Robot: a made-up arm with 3 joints.
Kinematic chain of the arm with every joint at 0, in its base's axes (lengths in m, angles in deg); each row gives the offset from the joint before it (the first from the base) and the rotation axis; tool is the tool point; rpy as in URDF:
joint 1: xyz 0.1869 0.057 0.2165 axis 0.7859 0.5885 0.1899
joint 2: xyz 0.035 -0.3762 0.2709 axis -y
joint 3: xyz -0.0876 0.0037 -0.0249 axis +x
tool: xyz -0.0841 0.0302 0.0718 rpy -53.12 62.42 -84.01
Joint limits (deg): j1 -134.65..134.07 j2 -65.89..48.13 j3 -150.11..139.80
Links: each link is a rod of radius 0.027 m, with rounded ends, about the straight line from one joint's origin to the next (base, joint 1, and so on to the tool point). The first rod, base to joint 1, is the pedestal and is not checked.
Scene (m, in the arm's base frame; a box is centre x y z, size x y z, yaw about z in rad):
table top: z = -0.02
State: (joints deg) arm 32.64 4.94 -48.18
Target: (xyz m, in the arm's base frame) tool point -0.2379 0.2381 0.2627
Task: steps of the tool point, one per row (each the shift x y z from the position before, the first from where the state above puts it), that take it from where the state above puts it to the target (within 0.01 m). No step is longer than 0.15 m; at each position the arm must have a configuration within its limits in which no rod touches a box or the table.
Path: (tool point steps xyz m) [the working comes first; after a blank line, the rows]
Joints at the target: -101.49 -13.89 -37.42
Straight joint move there: clear.

1: -0.0425 0.0332 0.0769
2: -0.0520 0.0513 0.0616
3: -0.0578 0.0661 0.0413
4: -0.0597 0.0766 0.0173
5: -0.0571 0.0820 -0.0085
6: -0.0502 0.0816 -0.0345
7: -0.0394 0.0754 -0.0588
8: -0.0254 0.0637 -0.0795
9: -0.0091 0.0473 -0.0952

